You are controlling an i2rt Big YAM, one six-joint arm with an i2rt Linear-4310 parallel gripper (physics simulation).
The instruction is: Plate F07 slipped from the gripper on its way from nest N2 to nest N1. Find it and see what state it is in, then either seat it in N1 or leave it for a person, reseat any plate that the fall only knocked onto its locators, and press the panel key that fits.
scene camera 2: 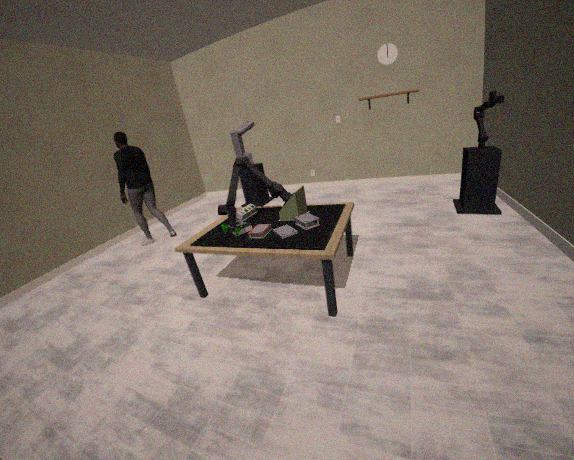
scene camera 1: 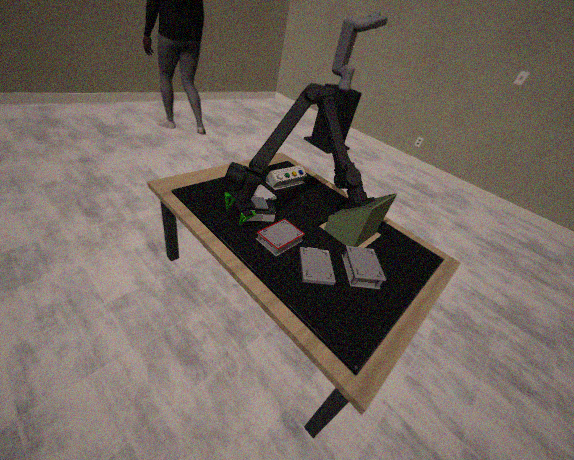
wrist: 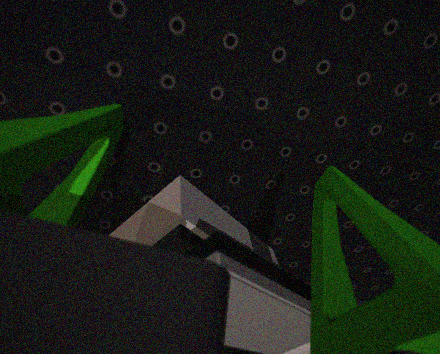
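Where they show: gripper, fingertip midpoint: (scene camera 2: 231, 235) (scene camera 1: 233, 216) (wrist: 226, 147); arm's base, link origin: (scene camera 2: 290, 199) (scene camera 1: 359, 204).
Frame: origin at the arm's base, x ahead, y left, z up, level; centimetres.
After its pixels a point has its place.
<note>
My gripper (scene camera 1: 237, 209) @[x 48.6, y -26.6, z -9.9 cm] (scene camera 2: 232, 230) @[x 48.6, y -26.6, z -9.9 cm] (wrist: 226, 147) @[x 48.6, y -26.6, z -9.9 cm] is open and empty, low over the mat's left part with green fingers apart. Beside it a grey plate (scene camera 1: 261, 202) @[x 35.8, y -25.5, z -5.5 cm] leans tilted at a pale grey block (scene camera 1: 265, 217) @[x 36.2, y -20.8, z -10.4 cm]. In the wrist view a pale block corner (wrist: 181, 200) @[x 45.0, y -25.6, z -10.2 cm] and a pale flat face (wrist: 267, 315) @[x 43.8, y -29.7, z -5.0 cm] show between and below the fingers, partly hidden by the gripper body. A red-edged plate (scene camera 1: 280, 234) @[x 38.4, y -7.6, z -8.9 cm] (scene camera 2: 260, 230) @[x 40.3, y -5.7, z -9.0 cm] lies level on a base. Two grey plates (scene camera 1: 317, 265) @[x 34.8, y 11.4, z -10.9 cm] (scene camera 1: 365, 265) @[x 21.0, y 22.8, z -7.3 cm] lie flat to its right. Labels are unreadable. The key panel (scene camera 1: 286, 176) @[x 7.8, y -41.6, z -6.7 cm] (scene camera 2: 246, 212) @[x 8.9, y -40.7, z -7.6 cm] stands behind.
A green wedge-shaped screen (scene camera 1: 350, 222) @[x 12.2, y 5.5, z -2.0 cm] (scene camera 2: 292, 206) @[x 12.0, y 7.7, z -1.4 cm] stands at the mat's back right, beside a second arm section. The table has a wooden rim (scene camera 1: 280, 320) @[x 59.5, y 20.5, z -14.3 cm] (scene camera 2: 260, 252) @[x 60.8, y 6.1, z -14.4 cm]. A person (scene camera 1: 180, 55) (scene camera 2: 134, 175) is on the floor beyond the left end. Another arm (scene camera 2: 481, 125) stands on a far pedestal.
</note>
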